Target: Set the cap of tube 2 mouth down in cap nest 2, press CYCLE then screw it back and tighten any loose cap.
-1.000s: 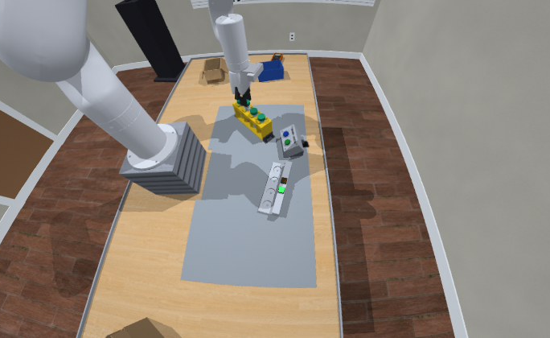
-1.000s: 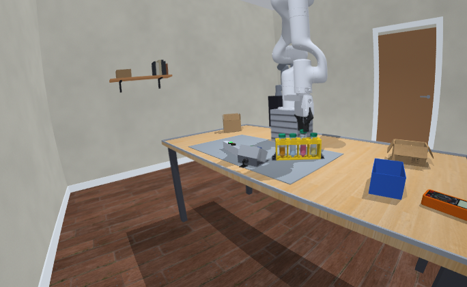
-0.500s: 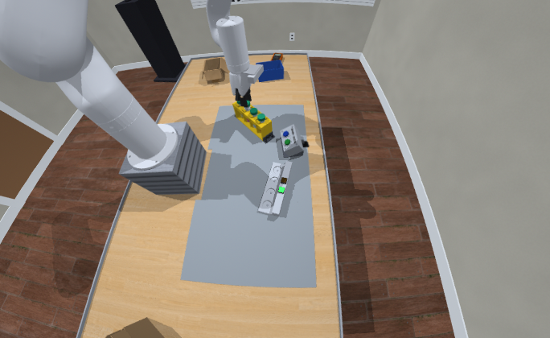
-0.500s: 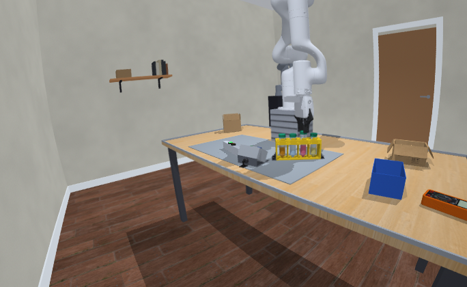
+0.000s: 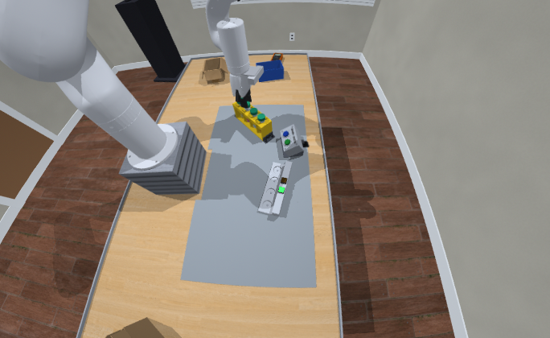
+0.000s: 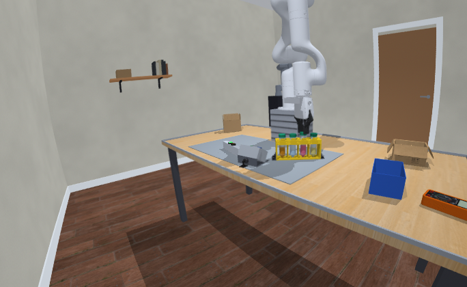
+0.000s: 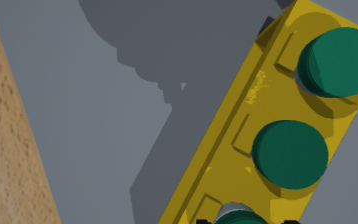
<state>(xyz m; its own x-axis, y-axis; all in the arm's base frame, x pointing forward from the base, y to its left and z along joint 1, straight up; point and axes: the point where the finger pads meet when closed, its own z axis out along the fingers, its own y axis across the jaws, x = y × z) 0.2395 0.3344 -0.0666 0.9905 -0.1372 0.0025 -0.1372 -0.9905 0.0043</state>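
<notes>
Right now my hand is 2 cm above the green cap. Also, from my hand: green key 21 cm ahead, 14 cm to the right, 8 cm below; then key housing 22 cm ahead, 11 cm to the right, 9 cm below; then blue key 20 cm ahead, 9 cm to the right, 8 cm below.
</notes>
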